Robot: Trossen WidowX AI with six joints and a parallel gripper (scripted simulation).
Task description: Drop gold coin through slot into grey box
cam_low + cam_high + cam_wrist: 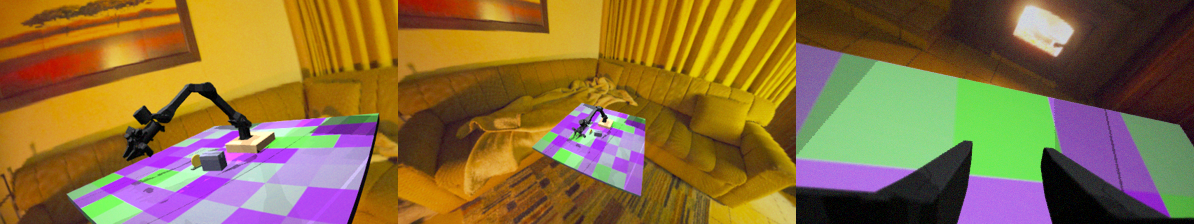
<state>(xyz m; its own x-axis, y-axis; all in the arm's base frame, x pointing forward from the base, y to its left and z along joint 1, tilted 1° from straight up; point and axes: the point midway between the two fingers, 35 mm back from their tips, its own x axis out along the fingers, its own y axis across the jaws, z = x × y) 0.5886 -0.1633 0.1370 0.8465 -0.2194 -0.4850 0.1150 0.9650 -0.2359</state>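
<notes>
Right now the gold coin is 330 mm behind my gripper tip, 60 mm to the left of it and 140 mm below it.
</notes>
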